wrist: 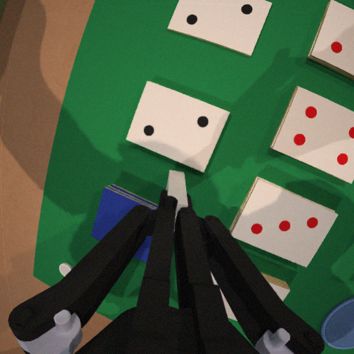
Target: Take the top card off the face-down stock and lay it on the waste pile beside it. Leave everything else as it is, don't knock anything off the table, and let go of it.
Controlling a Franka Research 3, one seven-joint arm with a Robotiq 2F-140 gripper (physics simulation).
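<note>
The face-down stock is a small stack with a blue top and pale layered edges, left of the fingers. My gripper's fingers and linkage cover its right part. My gripper is shut and empty, with its pale tip over the gap between the stock and a white card with two black dots. That card lies face up beyond the stock. Another white card with a tan edge is partly hidden under the right linkage. I cannot tell for certain which of these is the waste pile.
Face-up piles with red dots, one with three, one with several and one at the top right, lie to the right. Another two-black-dot card is at the top. A blue round object and small white piece show on the green mat.
</note>
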